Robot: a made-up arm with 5 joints.
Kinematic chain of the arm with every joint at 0, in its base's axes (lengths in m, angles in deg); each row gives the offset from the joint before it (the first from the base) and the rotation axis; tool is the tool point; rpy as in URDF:
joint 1: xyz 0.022 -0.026 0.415 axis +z
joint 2: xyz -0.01 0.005 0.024 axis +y
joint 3: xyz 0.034 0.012 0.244 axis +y
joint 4: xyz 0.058 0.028 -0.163 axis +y
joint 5: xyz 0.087 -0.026 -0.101 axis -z
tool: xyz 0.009 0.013 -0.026 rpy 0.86 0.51 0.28
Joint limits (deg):
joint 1: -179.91..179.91
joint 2: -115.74..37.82
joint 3: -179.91..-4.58
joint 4: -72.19..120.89
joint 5: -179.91..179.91
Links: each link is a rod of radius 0.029 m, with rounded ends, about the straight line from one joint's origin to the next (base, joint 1, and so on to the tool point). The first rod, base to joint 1, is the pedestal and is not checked.
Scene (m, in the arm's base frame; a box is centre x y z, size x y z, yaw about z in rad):
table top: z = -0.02
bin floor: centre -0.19 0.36 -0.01 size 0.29 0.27 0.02 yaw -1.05
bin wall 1: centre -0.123 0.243 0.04 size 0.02 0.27 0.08 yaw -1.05
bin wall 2: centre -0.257 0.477 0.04 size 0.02 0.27 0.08 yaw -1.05
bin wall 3: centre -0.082 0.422 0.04 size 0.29 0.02 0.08 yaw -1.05
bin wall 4: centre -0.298 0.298 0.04 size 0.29 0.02 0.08 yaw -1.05
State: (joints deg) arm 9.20 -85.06 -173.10 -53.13 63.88
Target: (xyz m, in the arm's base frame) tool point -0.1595 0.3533 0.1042
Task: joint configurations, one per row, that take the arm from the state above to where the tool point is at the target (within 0.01 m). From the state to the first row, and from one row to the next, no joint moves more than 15 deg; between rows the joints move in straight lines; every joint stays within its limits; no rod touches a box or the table.
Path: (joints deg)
1: -5.05 -91.20 -172.45 -47.17 63.27
2: -19.30 -97.33 -171.81 -41.21 62.67
3: -33.55 -103.47 -171.16 -35.25 62.06
4: -47.80 -109.60 -170.52 -29.29 61.45
5: -62.05 -115.74 -169.87 -23.33 60.85

